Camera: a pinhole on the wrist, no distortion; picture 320 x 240 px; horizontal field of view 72.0 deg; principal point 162.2 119.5 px. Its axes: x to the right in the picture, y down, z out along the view. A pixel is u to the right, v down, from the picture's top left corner.
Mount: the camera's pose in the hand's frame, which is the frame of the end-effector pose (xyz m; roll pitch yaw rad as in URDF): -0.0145 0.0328 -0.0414 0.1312 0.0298 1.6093
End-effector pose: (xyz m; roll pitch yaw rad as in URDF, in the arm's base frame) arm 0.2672 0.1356 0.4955 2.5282 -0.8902 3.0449
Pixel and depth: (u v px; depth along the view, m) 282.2 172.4 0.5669
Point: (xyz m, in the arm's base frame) 0.2038 0.7404 0.2841
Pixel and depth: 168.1 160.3 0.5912
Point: 0.0088 0.5372 0.1953
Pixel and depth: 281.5 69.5 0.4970
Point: 0.0945 0.6652 0.5096
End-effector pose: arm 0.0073 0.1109 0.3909 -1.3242 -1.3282 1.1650
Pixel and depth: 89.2 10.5 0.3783
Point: -0.2900 0.1420 0.6445
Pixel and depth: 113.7 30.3 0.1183
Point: -0.0554 0.1454 0.4400
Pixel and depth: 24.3 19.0 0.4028
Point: -0.3362 0.0267 0.6801
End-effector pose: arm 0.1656 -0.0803 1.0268 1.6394 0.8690 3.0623
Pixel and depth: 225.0 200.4 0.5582
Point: 0.1793 0.4669 1.2503
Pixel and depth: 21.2 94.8 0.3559
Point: 0.2918 0.2103 0.8352
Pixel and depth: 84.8 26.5 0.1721
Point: 0.1431 0.0417 0.9463
